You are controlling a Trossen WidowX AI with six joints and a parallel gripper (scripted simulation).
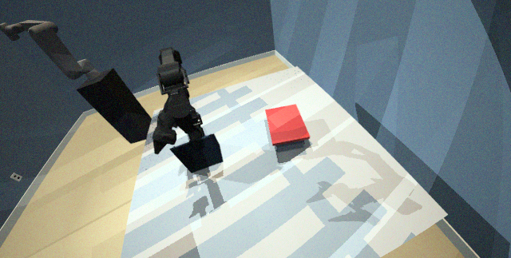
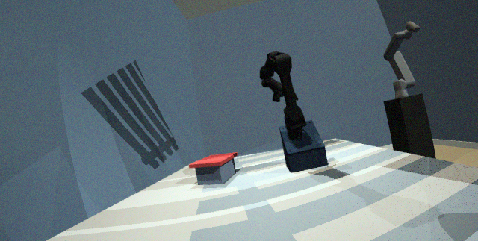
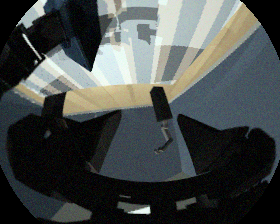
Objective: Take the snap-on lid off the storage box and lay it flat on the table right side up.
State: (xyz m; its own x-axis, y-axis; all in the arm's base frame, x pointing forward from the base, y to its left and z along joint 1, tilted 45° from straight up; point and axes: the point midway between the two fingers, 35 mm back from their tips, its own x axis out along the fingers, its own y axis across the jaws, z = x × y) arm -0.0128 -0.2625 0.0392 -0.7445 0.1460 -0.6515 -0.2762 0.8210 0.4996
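My gripper tip is 500 mm short of the red lid, 250 mm above it and 170 mm to the right of it. From my gripper tip the other things lie so: storage box (500 mm ahead, 300 mm below, 170 mm to the left).
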